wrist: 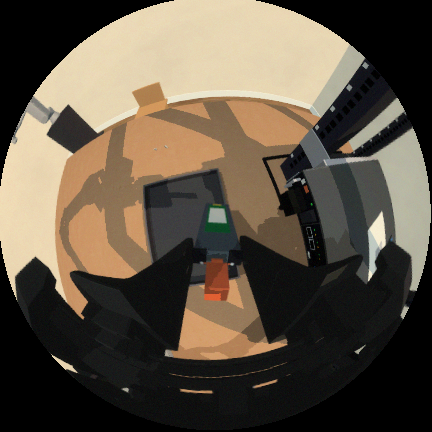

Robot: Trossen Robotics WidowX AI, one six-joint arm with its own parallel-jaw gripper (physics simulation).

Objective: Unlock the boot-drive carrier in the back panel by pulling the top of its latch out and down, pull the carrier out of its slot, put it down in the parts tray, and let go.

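Note:
The boot-drive carrier (204, 235), a grey body with a green and white label, is clamped near its latch end between my fingers. Its orange latch (217, 277) sticks out toward the wrist. My gripper (216, 241) is shut on the carrier. The dark grey parts tray (172, 225) lies beyond and below it; the carrier overlaps the tray's right part in the view. The gap between them is hard to judge. The fingers and carrier hide part of the tray's near side. The back panel (314, 232) is at the right, apart from the carrier.
The grey server chassis (367, 195) stands at the right, with a dark rack post (345, 107) behind it. A black cable or plug block (295, 199) juts from the panel. A cardboard box (150, 95) is far back; a dark block (74, 129) is at the far left.

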